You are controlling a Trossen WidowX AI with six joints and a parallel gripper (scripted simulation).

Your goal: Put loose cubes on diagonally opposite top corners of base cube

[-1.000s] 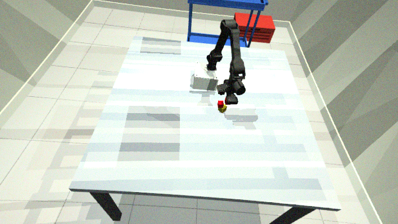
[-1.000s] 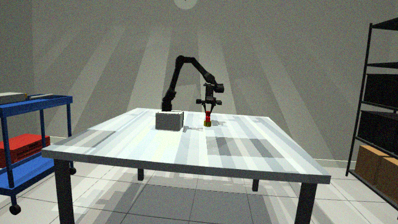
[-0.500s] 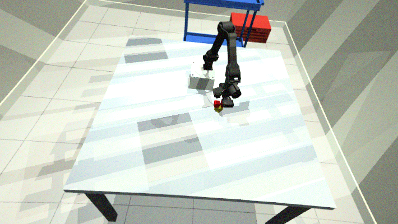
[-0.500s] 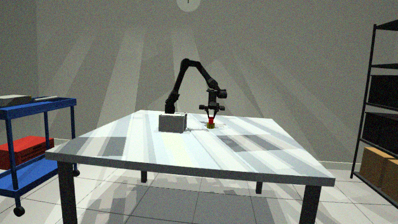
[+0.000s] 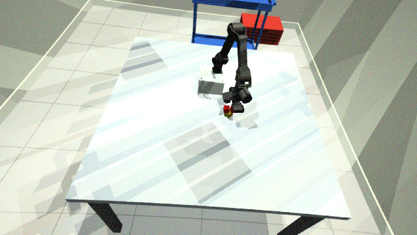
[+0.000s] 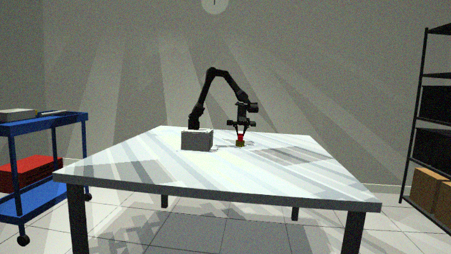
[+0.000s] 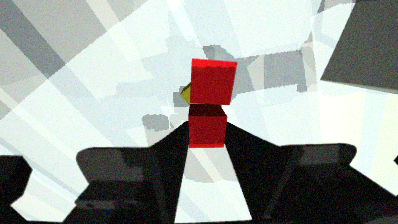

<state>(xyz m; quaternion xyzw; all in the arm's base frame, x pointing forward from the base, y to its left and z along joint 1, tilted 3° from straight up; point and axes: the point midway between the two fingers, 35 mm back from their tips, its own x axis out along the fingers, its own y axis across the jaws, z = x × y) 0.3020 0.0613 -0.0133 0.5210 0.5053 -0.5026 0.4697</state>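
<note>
The yellow cube is 40 mm below my gripper tip and 20 mm to the right of it.
</note>
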